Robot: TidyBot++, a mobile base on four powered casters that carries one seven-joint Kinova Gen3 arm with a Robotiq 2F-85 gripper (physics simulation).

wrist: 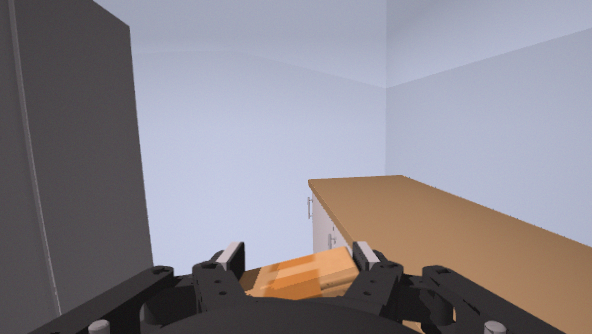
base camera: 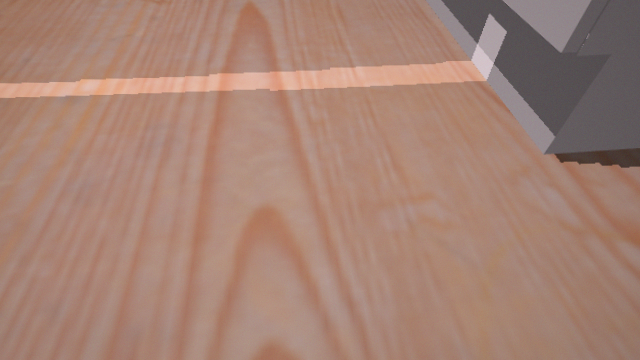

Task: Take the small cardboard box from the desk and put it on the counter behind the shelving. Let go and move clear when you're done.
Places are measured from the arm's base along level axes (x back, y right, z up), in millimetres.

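Pixels of known places: gripper, fingertip midpoint: (wrist: 298, 258).
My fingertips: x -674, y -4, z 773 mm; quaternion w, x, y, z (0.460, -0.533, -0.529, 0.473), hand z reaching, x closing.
Behind a point stands the place of what it marks.
The small cardboard box (wrist: 312, 272) @(z 781, x -643, y 4 mm) is between the two fingers of my gripper (wrist: 298, 258) @(z 773, x -674, y -4 mm) at the bottom middle of the wrist view, slightly tilted. The gripper is shut on it, and its lower part is hidden by the gripper body. The counter (wrist: 425, 215) @(z 514, x -1518, y 430 mm) has a brown top and runs from the middle to the right edge of the wrist view, ahead and to the right of the gripper. The box is apart from the far part of the counter. The desk does not show in either view.
A tall dark grey panel (wrist: 85, 140) @(z 807, x -1815, y -1027 mm) stands at the left of the wrist view. Light cabinet doors with handles (wrist: 331, 240) are under the counter's left edge. Pale walls (wrist: 250, 140) @(z 746, x -2503, y -368 mm) stand behind. In the base view, a grey cabinet base (base camera: 600, 115) @(z -332, x -488, y 364 mm) stands at the upper right on the wooden floor (base camera: 400, 250) @(z -396, x -320, y 99 mm).
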